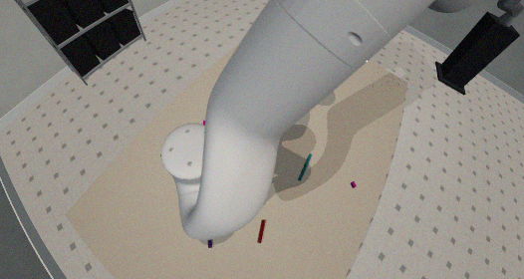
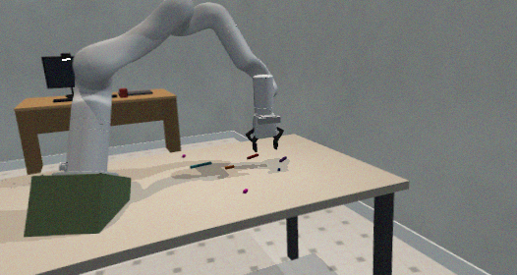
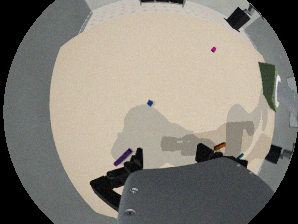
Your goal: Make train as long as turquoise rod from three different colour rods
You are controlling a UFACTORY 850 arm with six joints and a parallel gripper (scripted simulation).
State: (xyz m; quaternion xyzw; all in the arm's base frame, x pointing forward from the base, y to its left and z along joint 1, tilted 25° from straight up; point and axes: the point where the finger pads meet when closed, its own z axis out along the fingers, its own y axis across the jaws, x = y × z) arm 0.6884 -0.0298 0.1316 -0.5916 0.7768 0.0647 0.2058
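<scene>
Now: the blue rod 1 cm ahead of my hand, 9 cm to the right of it and 8 cm below it. The rest, counted from my hand: red rod 1 cm ahead, 14 cm to the left, 8 cm below; purple rod 10 cm ahead, 2 cm to the left, 8 cm below; orange rod 15 cm behind, 7 cm to the left, 8 cm below.
</scene>
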